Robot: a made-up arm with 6 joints.
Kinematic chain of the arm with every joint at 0, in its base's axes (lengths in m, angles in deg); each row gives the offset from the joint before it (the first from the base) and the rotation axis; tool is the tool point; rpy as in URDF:
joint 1: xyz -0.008 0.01 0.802 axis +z
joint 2: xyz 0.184 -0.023 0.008 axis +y
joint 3: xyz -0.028 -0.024 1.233 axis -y
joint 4: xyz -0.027 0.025 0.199 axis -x
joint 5: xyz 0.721 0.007 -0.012 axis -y
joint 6: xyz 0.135 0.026 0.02 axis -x
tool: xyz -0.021 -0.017 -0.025 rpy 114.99 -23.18 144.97
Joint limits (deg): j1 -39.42..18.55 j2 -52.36..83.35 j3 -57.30..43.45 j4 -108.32..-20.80 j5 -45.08..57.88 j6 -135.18..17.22
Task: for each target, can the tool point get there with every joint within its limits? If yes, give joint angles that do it. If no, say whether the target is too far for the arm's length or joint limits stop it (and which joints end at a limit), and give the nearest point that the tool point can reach.
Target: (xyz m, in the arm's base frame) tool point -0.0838 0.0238 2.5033
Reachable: yes | joints -15.58 -34.74 6.38 -100.44 -0.45 -1.21
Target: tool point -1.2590 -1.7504 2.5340
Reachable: no: too far | nearest point -1.0430 -0.4702 2.2444 | short by 1.330 m
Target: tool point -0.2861 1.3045 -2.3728
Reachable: no: too far | nearest point 1.0301 0.4080 0.1945 | short by 3.021 m
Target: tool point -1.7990 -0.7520 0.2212
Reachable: no: joint limits stop it (at a limit: joint 1, joint 2, joint 3, joint 5, joint 6) | nearest point -1.1310 -0.4051 2.2380 | short by 2.153 m
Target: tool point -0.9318 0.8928 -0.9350
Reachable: no: joint limits stop it (at a limit: joint 1, joint 2, joint 3, joint 6) | nearest point 0.8363 0.3545 0.3158 | short by 2.232 m
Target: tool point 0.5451 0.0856 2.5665
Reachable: yes | joints 8.90 -11.08 12.27 -63.75 14.21 -77.94
